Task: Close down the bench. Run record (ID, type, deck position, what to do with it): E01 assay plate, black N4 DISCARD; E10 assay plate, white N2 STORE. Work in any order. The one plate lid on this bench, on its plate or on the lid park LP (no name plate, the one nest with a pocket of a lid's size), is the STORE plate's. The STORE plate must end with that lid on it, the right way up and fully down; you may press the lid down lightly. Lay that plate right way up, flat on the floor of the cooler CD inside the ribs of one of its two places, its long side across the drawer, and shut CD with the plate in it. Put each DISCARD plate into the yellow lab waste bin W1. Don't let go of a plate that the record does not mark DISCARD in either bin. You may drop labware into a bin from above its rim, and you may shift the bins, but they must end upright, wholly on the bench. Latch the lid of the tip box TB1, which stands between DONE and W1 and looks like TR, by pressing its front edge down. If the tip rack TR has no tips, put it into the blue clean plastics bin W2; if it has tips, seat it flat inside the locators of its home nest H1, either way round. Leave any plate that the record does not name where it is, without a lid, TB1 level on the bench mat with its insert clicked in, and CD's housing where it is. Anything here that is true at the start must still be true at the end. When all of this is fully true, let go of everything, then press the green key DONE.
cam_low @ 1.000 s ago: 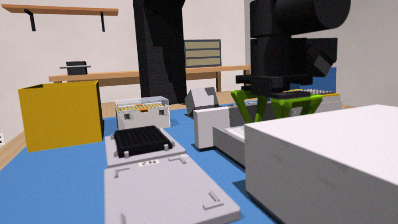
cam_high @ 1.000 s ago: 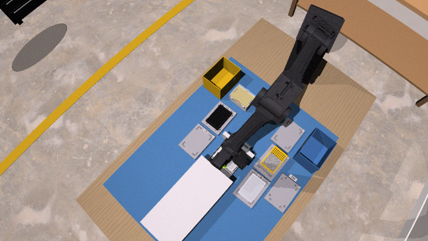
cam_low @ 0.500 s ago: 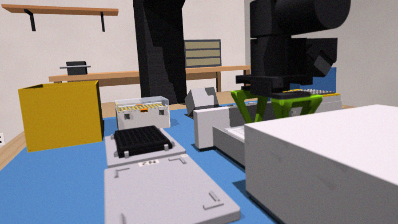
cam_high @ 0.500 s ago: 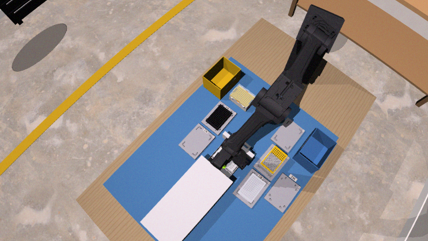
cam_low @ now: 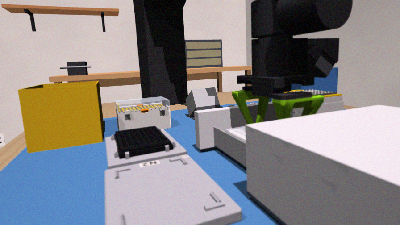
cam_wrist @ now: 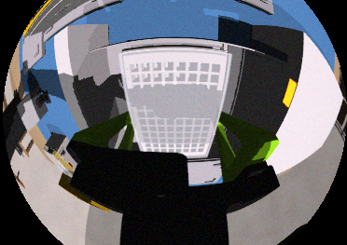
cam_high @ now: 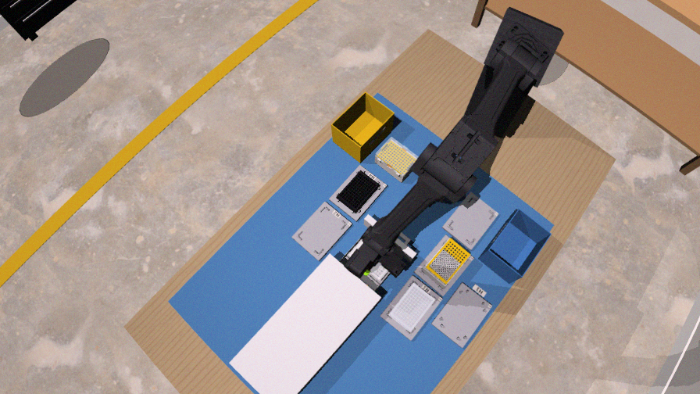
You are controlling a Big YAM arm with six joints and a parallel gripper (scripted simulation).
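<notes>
Now: hand right at the white assay plate. Also, from my hand: white cooler CD 160 mm ahead, 40 mm to the left; then clear lid 10 mm above; then cooler drawer 30 mm ahead, 10 mm to the left, 10 mm below.
</notes>
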